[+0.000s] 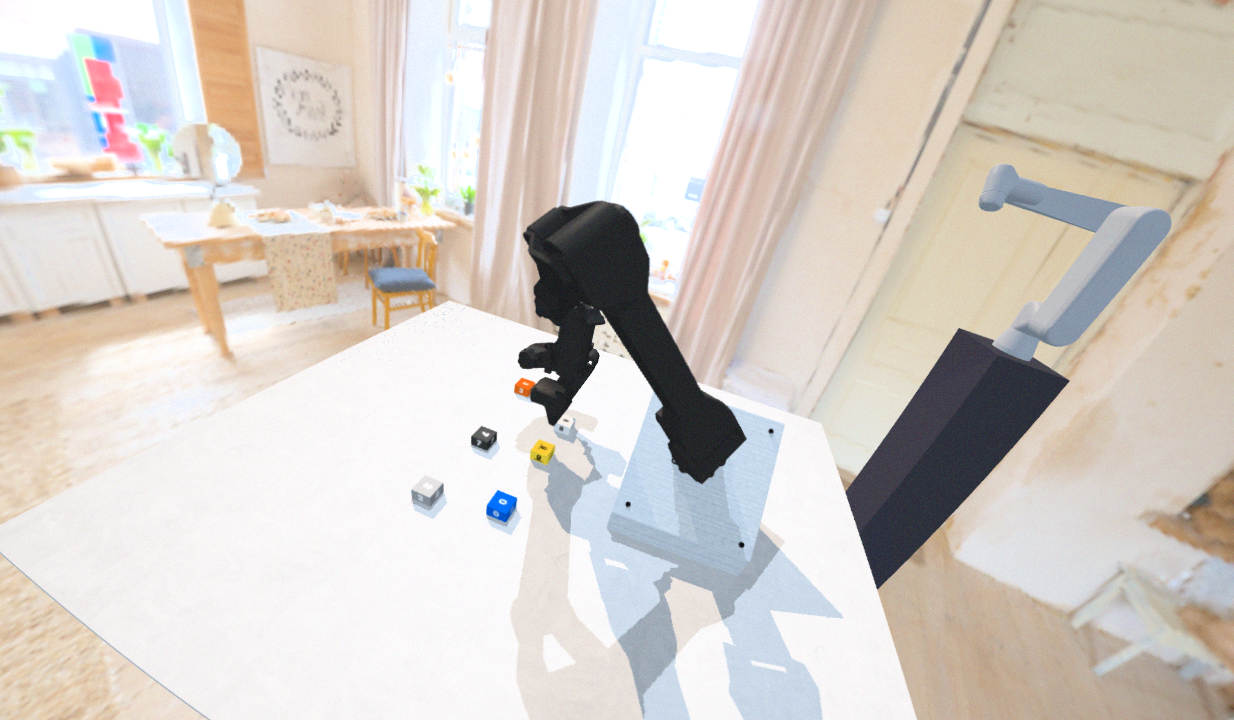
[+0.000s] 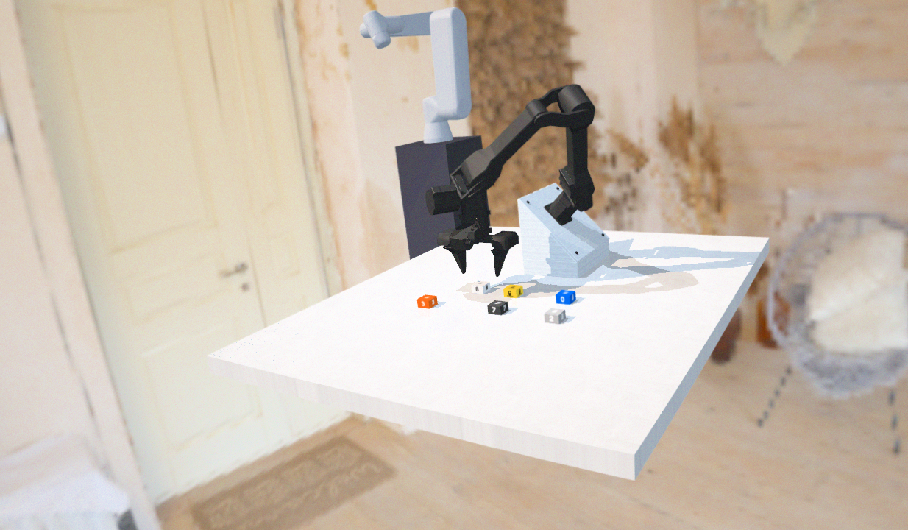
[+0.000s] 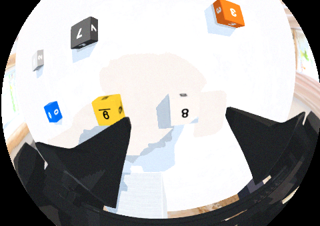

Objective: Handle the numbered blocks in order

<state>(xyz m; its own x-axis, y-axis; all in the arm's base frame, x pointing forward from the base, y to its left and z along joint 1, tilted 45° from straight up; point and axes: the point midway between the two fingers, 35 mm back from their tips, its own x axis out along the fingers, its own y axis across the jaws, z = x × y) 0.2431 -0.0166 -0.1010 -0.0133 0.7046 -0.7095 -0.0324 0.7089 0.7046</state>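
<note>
Right now my gripper tip is 10 mm past the white block marked 8, 10 mm to the left of it and 30 mm above it. From my gripper tip the other things lie so: yellow block (10 mm behind, 80 mm to the left, 30 mm below); orange block marked 3 (110 mm ahead, 70 mm to the right, 30 mm below); black block marked 7 (100 mm ahead, 100 mm to the left, 30 mm below).
</note>
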